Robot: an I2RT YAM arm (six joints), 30 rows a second.
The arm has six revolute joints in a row. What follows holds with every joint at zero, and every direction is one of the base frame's. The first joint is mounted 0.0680 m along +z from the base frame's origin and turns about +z. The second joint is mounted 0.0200 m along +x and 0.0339 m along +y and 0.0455 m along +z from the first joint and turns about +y. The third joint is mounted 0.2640 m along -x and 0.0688 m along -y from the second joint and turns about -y. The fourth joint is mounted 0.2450 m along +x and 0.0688 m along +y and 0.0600 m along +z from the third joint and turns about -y. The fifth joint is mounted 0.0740 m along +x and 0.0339 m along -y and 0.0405 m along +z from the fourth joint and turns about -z. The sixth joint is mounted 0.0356 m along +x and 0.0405 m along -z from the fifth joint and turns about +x. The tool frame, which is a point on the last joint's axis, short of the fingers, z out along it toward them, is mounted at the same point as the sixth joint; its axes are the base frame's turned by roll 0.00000, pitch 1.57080 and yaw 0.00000 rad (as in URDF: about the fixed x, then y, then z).
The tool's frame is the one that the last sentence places.
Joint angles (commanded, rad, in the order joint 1, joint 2, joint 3, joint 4, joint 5, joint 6), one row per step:
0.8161, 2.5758, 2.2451, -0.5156, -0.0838, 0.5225
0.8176, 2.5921, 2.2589, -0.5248, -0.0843, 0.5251
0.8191, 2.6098, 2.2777, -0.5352, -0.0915, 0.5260
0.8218, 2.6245, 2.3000, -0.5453, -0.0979, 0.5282
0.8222, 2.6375, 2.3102, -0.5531, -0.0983, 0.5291
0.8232, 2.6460, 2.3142, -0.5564, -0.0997, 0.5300
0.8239, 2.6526, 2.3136, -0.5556, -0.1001, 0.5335
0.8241, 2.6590, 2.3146, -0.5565, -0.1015, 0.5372
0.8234, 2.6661, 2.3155, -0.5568, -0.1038, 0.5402
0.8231, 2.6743, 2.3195, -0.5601, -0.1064, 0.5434
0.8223, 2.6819, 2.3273, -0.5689, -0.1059, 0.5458
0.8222, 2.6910, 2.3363, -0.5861, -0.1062, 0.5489
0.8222, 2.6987, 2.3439, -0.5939, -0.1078, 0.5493
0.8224, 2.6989, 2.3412, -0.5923, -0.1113, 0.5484
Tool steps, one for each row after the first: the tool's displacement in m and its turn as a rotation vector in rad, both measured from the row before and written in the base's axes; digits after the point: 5 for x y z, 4 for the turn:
0.00022, 0.00151, -0.00512, -0.0073, 0.0097, -0.0001
0.00031, 0.00195, -0.00438, -0.0027, 0.0108, 0.0055
-0.00001, 0.00258, -0.00161, 0.0023, 0.0065, 0.0052
0.00031, 0.00070, -0.00444, -0.0072, 0.0079, 0.0000
-0.00025, 0.00065, -0.00364, -0.0047, 0.0066, 0.0012
-0.00023, 0.00036, -0.00378, -0.0033, 0.0064, -0.0018
-0.00005, 0.00019, -0.00327, -0.0026, 0.0070, -0.0018
0.00033, -0.00012, -0.00365, -0.0025, 0.0073, -0.0016
0.00020, 0.00010, -0.00348, -0.0030, 0.0083, -0.0012
0.00046, -0.00021, -0.00232, -0.0058, 0.0068, -0.0030
-0.00028, -0.00037, -0.00331, -0.0115, 0.0135, -0.0024
0.00008, 0.00016, -0.00236, -0.0048, 0.0065, 0.0006
-0.00030, 0.00003, -0.00085, 0.0007, 0.0025, 0.0030

